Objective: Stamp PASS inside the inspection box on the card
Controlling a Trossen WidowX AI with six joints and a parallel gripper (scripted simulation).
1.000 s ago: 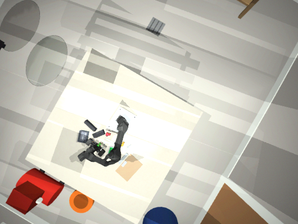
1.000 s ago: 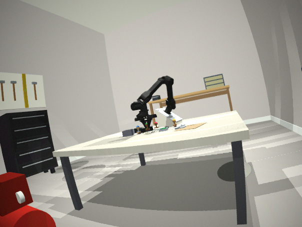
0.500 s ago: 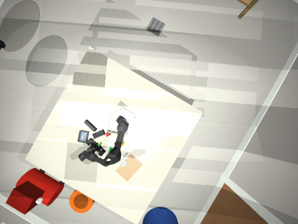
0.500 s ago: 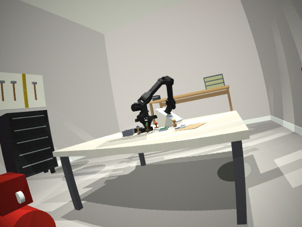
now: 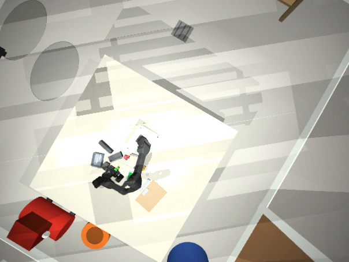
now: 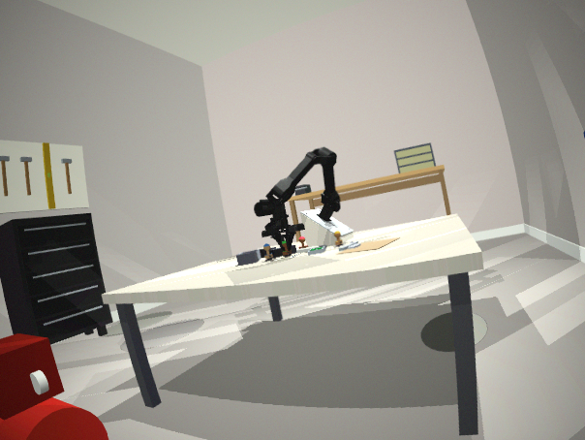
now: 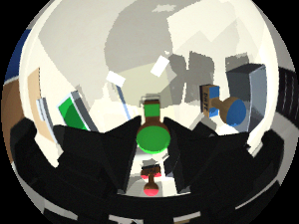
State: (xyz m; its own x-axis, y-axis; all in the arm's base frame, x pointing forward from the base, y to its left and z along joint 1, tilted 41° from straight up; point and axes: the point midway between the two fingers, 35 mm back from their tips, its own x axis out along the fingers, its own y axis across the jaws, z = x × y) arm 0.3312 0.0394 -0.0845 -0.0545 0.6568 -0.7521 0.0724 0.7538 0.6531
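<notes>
The green-knobbed stamp lies right at my gripper tip. Round my gripper tip: blue-knobbed stamp (8 cm to the right, 2 cm ahead); then green ink pad (13 cm to the left, 2 cm below, 1 cm behind); then red-knobbed stamp (13 cm behind).
</notes>
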